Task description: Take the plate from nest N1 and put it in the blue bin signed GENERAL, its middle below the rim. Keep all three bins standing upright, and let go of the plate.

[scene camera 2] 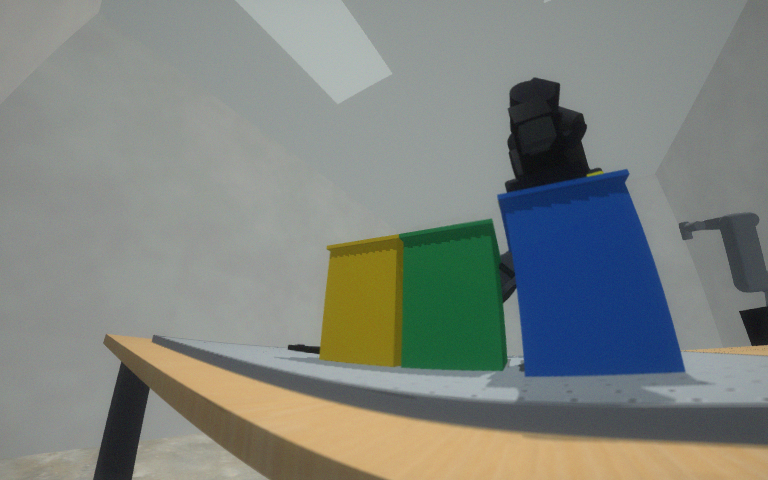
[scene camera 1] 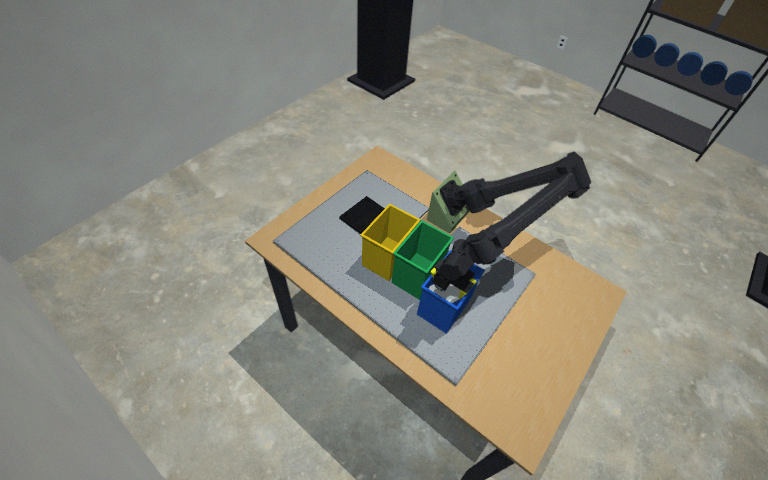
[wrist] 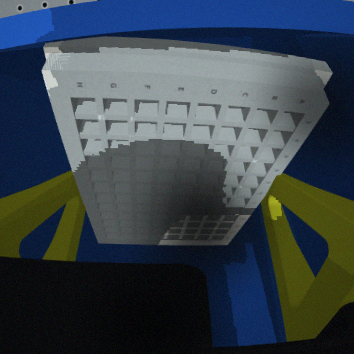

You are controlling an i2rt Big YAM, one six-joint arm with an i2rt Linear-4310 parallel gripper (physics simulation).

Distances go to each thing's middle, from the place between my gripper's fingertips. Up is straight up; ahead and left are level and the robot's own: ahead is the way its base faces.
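Scene:
Relative to the blue bin [scene camera 2: 591,302], my hand is 4 cm above it and 2 cm past it. Counted from my hand: white plate [wrist: 171,142], right at my hand; green bin [scene camera 2: 452,318], 15 cm to the right, 6 cm behind and 4 cm below; yellow bin [scene camera 2: 362,321], 28 cm to the right, 4 cm behind and 4 cm below. Going by their middles, the yellow bin is the farthest from my hand of the things named here.

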